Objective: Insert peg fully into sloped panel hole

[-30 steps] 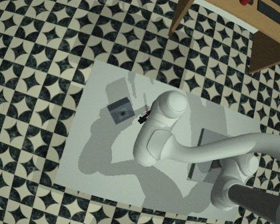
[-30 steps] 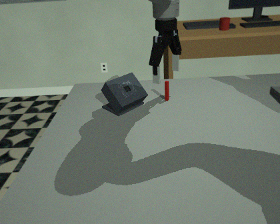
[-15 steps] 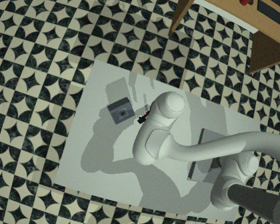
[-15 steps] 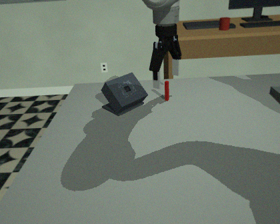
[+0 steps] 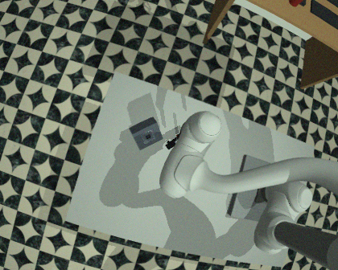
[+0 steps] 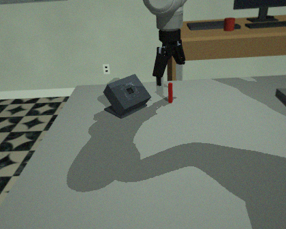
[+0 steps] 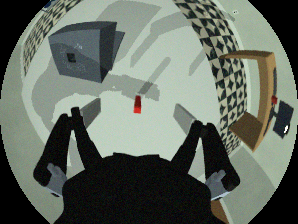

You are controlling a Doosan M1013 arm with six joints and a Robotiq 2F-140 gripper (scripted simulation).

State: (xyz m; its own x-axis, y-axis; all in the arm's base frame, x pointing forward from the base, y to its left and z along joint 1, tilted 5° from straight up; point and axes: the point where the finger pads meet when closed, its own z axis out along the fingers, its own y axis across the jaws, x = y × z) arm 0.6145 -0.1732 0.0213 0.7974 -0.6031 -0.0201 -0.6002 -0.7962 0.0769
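My gripper is now 40 mm above the red peg.
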